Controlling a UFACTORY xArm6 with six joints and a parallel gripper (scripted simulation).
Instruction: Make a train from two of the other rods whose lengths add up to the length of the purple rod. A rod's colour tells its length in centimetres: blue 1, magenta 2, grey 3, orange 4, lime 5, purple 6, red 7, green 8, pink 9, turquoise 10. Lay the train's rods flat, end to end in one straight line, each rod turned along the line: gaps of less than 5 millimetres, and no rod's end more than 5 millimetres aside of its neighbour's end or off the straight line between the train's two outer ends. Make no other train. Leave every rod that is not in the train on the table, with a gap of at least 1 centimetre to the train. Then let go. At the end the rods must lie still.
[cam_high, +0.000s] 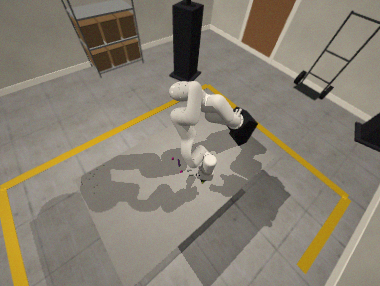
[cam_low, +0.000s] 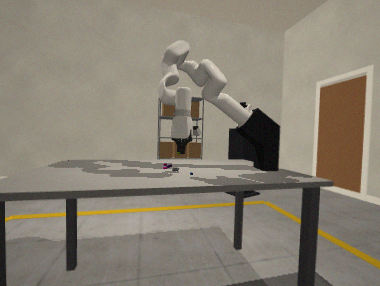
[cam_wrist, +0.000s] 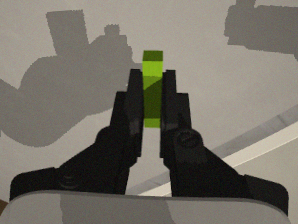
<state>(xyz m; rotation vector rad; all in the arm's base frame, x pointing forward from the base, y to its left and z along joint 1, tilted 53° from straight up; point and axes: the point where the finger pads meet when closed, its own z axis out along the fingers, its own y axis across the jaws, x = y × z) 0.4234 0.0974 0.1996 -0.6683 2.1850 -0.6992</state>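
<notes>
The blue rod lies 50 mm behind my hand, 10 mm to the left of it and 120 mm below it. Round my hand: lime rod 20 mm below; purple rod 60 mm behind, 240 mm to the right, 120 mm below.
</notes>
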